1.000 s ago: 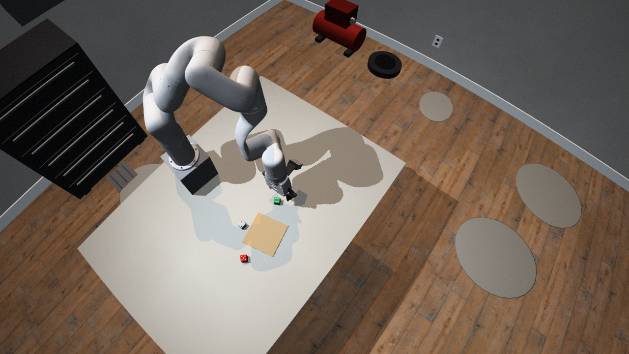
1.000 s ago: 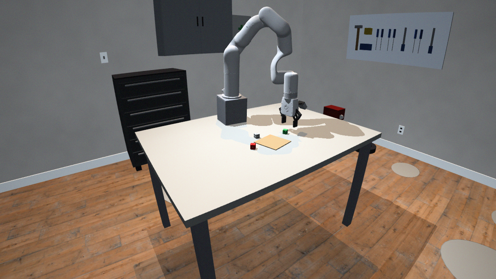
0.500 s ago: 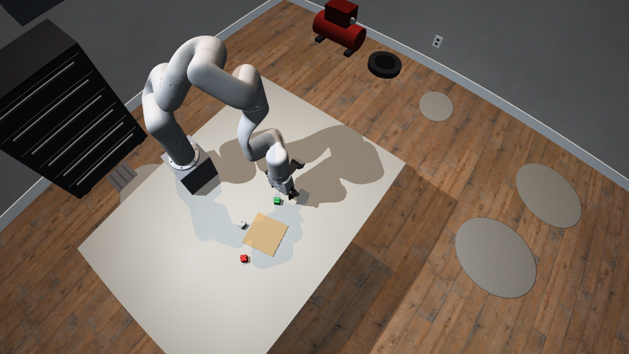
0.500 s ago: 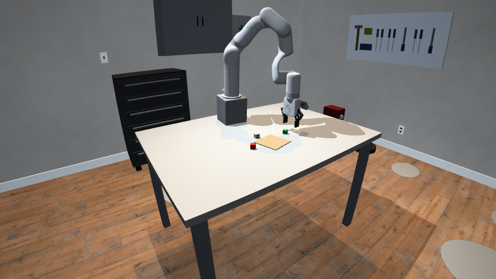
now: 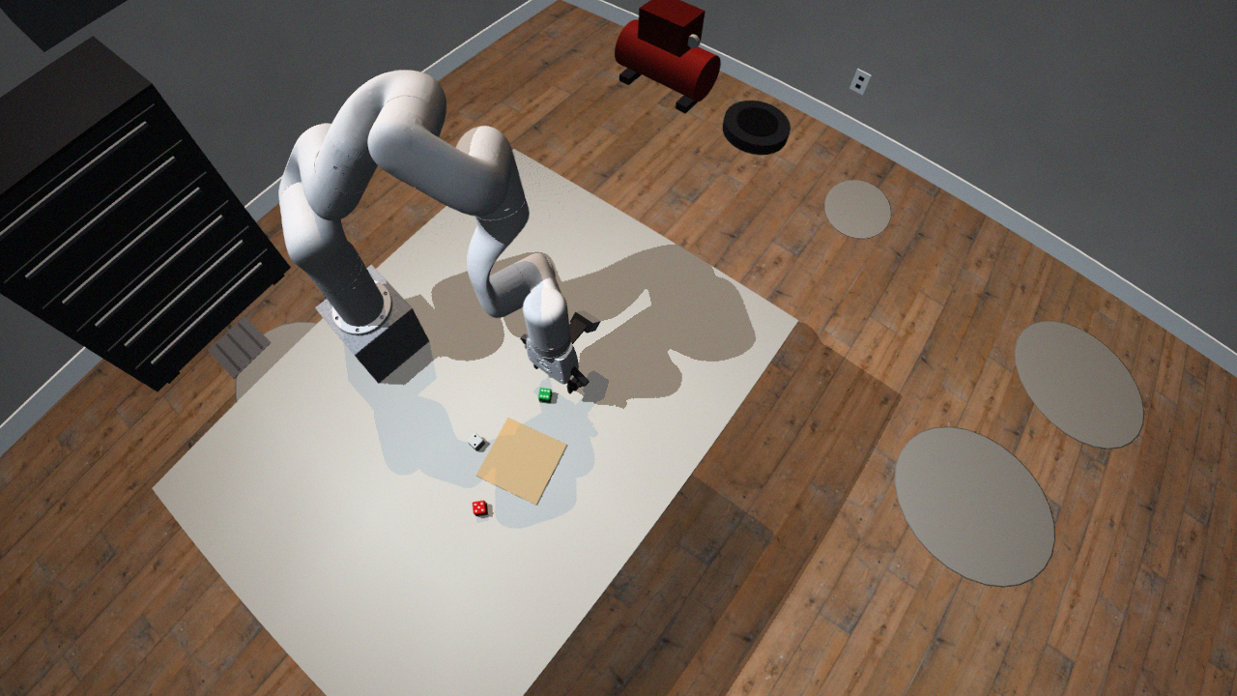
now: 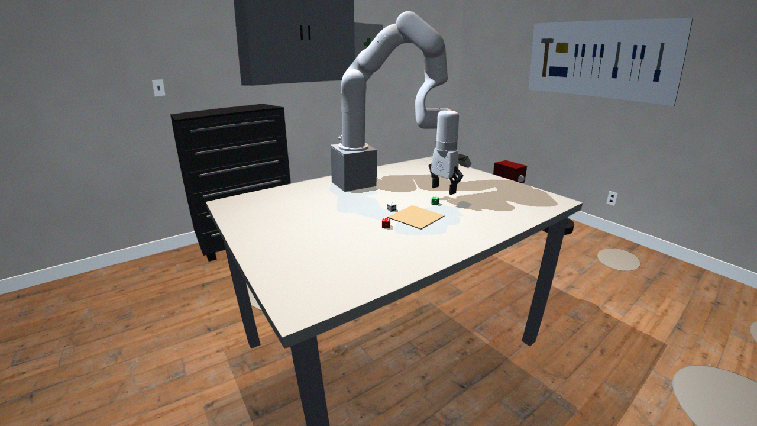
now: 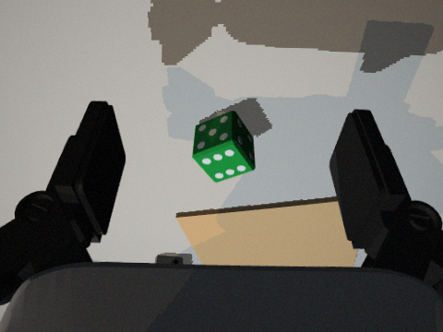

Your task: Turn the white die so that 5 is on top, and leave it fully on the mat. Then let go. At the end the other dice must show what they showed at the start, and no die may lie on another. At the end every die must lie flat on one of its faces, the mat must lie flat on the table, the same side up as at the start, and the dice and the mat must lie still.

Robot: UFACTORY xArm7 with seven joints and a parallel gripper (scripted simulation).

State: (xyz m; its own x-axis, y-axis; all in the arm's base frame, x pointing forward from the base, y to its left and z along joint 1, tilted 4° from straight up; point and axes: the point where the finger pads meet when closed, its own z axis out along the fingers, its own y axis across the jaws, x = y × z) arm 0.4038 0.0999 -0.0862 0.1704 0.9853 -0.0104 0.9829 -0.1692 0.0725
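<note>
Now: hand 40 mm to the left of the green die, 40 mm above it and 10 mm past it. From my hand the other things lie so: white die (200 mm to the right, 80 mm behind, 40 mm below); then red die (310 mm to the right, 40 mm below); then tan mat (180 mm to the right, 50 mm below, 20 mm ahead).
</note>
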